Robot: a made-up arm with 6 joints.
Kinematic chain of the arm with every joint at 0, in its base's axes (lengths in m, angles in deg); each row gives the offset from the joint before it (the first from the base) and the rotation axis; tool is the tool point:
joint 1: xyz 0 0 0.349 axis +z
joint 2: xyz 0 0 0 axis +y
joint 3: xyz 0 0 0.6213 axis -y
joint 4: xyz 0 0 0 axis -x
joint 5: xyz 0.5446 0 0 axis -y
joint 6: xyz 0 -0.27 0 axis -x
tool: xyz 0 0 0
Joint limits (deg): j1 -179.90..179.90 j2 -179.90..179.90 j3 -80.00..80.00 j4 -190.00..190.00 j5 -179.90..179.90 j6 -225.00..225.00
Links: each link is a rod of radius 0.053 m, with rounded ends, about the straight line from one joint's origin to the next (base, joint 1, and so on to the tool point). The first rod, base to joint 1, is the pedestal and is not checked.
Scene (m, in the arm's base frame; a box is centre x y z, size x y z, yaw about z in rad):
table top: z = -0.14
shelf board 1: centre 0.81 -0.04 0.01 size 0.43 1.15 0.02 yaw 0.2
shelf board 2: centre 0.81 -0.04 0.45 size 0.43 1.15 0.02 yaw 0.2
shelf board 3: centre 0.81 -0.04 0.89 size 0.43 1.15 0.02 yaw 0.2
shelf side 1: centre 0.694 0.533 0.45 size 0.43 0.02 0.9 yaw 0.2
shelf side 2: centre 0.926 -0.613 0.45 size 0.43 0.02 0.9 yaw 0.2
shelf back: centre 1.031 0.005 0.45 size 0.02 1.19 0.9 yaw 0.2
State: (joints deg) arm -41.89 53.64 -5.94 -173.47 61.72 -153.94
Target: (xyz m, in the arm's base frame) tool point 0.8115 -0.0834 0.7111
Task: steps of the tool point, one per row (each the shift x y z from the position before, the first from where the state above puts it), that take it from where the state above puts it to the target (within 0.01 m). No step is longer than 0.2 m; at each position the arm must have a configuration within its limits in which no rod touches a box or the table.
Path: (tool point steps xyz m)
1: -0.1199 -0.0397 -0.0044
2: -0.1177 -0.0084 0.0044
3: 0.0008 0.0032 0.1127
4: -0.0111 0.0218 0.1081
5: -0.0227 0.0386 0.0993
6: -0.0333 0.0527 0.0871
7: -0.0427 0.0638 0.0717
8: 0.1323 -0.0113 0.0305
9: 0.1454 0.0262 0.0002
10: 0.1433 0.0705 -0.0307

